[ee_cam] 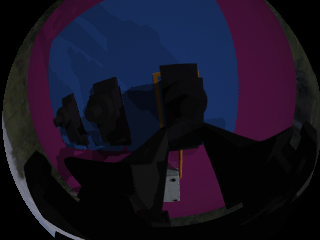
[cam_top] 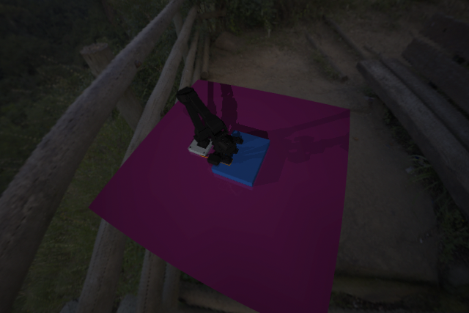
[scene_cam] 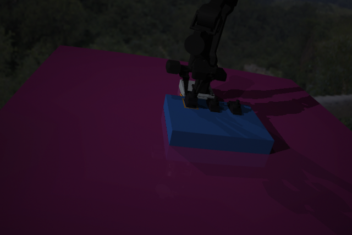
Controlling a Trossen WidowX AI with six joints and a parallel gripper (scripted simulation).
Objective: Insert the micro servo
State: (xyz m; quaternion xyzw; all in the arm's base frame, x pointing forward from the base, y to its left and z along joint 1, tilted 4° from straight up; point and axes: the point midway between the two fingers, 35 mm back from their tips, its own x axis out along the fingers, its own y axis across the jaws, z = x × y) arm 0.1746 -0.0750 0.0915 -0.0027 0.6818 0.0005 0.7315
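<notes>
The blue deck is 120 mm ahead of my gripper tip, 80 mm to the left of it and 50 mm below it.
</notes>
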